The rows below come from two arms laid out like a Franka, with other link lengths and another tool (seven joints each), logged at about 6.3 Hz.
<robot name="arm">
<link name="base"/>
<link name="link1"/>
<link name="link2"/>
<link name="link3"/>
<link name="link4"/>
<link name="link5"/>
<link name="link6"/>
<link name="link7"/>
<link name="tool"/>
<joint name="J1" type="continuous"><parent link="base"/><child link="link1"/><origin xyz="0.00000 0.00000 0.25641" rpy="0.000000 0.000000 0.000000"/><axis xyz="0 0 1"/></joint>
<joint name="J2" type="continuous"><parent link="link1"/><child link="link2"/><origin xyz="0.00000 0.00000 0.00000" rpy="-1.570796 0.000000 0.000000"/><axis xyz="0 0 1"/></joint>
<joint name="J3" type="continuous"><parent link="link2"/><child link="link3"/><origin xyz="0.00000 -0.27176 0.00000" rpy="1.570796 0.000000 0.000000"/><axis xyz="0 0 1"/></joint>
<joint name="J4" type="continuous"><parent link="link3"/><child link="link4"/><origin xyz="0.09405 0.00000 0.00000" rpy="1.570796 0.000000 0.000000"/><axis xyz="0 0 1"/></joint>
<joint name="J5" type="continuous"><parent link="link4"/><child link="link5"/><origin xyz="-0.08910 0.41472 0.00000" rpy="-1.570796 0.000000 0.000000"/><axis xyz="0 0 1"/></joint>
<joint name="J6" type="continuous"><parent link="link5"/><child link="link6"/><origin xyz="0.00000 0.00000 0.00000" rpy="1.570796 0.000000 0.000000"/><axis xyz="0 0 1"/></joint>
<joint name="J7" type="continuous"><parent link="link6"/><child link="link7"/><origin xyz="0.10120 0.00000 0.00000" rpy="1.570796 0.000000 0.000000"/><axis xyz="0 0 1"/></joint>
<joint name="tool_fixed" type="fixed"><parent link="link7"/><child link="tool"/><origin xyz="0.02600 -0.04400 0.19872" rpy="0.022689 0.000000 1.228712"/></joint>
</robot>
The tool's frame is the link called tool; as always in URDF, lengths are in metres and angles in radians. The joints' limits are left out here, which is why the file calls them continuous.
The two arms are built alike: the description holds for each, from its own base.
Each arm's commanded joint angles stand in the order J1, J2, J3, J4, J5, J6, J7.
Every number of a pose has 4 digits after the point.
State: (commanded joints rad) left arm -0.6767 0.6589 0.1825 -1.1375 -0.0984 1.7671 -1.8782; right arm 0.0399 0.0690 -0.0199 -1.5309 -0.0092 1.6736 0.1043
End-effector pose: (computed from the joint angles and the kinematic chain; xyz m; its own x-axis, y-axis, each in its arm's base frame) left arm 0.6116 -0.3621 0.2127 0.9903 0.1387 -0.0066 0.1382 -0.9893 -0.0468; right arm 0.6747 0.0531 0.4091 0.2546 -0.9667 0.0276 -0.9623 -0.2561 -0.0917
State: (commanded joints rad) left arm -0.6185 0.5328 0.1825 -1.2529 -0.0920 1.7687 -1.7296; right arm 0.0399 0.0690 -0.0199 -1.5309 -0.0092 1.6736 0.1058
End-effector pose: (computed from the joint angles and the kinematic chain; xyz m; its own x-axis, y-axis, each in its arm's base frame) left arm 0.6222 -0.3060 0.2461 0.9982 0.0590 -0.0066 0.0588 -0.9979 -0.0289; right arm 0.6747 0.0531 0.4091 0.2532 -0.9670 0.0275 -0.9627 -0.2546 -0.0917
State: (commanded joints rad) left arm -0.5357 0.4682 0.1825 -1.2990 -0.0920 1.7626 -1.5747; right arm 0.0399 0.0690 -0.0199 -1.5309 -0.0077 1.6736 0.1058
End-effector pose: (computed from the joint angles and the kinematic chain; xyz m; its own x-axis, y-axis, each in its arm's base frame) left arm 0.6423 -0.2425 0.2677 1.0000 -0.0091 -0.0003 -0.0092 -0.9999 -0.0139; right arm 0.6747 0.0533 0.4092 0.2531 -0.9671 0.0261 -0.9627 -0.2544 -0.0921
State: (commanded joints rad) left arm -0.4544 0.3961 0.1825 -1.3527 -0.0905 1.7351 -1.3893; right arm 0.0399 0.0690 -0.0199 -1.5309 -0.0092 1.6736 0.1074
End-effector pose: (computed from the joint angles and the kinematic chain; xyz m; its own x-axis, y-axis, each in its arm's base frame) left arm 0.6516 -0.1764 0.2884 0.9939 -0.1096 -0.0103 -0.1097 -0.9940 -0.0050; right arm 0.6748 0.0530 0.4091 0.2516 -0.9674 0.0274 -0.9631 -0.2531 -0.0918
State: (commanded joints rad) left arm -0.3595 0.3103 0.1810 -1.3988 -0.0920 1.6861 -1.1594; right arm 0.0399 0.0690 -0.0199 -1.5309 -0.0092 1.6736 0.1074
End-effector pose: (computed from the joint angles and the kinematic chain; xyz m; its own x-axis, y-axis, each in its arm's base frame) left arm 0.6538 -0.1029 0.3186 0.9701 -0.2422 -0.0156 -0.2420 -0.9702 0.0147; right arm 0.6748 0.0530 0.4091 0.2516 -0.9674 0.0274 -0.9631 -0.2531 -0.0918
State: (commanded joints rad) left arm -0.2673 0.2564 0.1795 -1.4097 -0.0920 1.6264 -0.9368; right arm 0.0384 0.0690 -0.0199 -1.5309 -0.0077 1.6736 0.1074
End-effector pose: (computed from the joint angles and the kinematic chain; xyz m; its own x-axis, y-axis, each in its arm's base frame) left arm 0.6532 -0.0361 0.3432 0.9290 -0.3694 -0.0209 -0.3687 -0.9290 0.0320; right arm 0.6749 0.0523 0.4092 0.2501 -0.9679 0.0259 -0.9635 -0.2515 -0.0921
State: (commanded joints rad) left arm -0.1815 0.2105 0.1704 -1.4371 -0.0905 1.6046 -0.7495; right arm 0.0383 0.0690 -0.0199 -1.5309 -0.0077 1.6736 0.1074
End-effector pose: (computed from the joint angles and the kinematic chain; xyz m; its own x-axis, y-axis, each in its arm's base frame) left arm 0.6505 0.0189 0.3564 0.8829 -0.4695 -0.0103 -0.4687 -0.8823 0.0444; right arm 0.6749 0.0522 0.4092 0.2500 -0.9679 0.0259 -0.9635 -0.2514 -0.0921
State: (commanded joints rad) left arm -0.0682 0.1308 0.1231 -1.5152 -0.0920 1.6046 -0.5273; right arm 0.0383 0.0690 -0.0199 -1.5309 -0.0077 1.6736 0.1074
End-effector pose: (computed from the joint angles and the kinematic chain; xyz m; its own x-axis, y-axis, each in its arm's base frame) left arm 0.6391 0.0657 0.3658 0.8011 -0.5983 0.0179 -0.5982 -0.7990 0.0613; right arm 0.6749 0.0522 0.4092 0.2500 -0.9679 0.0259 -0.9635 -0.2514 -0.0921
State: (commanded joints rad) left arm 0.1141 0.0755 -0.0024 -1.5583 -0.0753 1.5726 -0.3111; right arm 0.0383 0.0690 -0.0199 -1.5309 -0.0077 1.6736 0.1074
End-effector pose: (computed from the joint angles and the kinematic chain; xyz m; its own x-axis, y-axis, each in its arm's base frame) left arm 0.6259 0.1052 0.3747 0.6948 -0.7188 0.0226 -0.7183 -0.6920 0.0717; right arm 0.6749 0.0522 0.4092 0.2500 -0.9679 0.0259 -0.9635 -0.2514 -0.0921
